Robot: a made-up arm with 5 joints. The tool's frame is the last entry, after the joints.
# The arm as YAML. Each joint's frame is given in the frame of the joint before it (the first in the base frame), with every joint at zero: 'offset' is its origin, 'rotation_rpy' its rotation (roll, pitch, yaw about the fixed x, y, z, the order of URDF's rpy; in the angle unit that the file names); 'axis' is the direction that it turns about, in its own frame. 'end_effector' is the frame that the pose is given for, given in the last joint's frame.
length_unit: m
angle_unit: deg
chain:
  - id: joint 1
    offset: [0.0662, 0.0, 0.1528]
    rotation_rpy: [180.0, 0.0, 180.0]
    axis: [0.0, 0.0, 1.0]
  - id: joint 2
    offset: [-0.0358, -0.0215, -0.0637]
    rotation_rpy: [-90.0, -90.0, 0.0]
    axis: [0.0, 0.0, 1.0]
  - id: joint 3
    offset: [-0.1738, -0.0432, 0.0]
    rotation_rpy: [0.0, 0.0, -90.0]
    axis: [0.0, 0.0, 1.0]
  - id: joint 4
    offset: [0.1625, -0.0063, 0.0]
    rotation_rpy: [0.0, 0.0, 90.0]
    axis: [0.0, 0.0, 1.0]
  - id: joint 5
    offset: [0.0, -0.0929, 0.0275]
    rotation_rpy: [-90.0, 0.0, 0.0]
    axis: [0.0, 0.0, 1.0]
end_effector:
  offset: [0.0, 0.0, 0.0]
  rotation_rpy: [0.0, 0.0, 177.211]
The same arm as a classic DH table. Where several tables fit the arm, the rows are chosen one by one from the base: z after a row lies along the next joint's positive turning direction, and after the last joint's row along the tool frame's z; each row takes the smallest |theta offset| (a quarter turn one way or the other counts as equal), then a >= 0, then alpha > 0; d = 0 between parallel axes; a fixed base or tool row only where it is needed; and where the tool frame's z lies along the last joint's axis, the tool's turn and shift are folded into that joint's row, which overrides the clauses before.
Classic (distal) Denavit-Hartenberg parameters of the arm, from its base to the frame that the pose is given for. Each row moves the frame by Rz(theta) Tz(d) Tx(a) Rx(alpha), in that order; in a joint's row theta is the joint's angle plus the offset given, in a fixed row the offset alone. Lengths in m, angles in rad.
base (fixed): d 0  theta_offset 0  a 0.0662  alpha 3.1416
joint 1: d -0.2165  theta_offset 0  a 0.0358  alpha 1.5708
joint 2: d 0  theta_offset -1.3272  a 0.1791  alpha 0
joint 3: d 0  theta_offset 1.2884  a 0.1626  alpha 0
joint 4: d 0.006  theta_offset -1.532  a 0  alpha 1.5708
joint 5: d -0.0929  theta_offset -0.0487  a 0  alpha 0

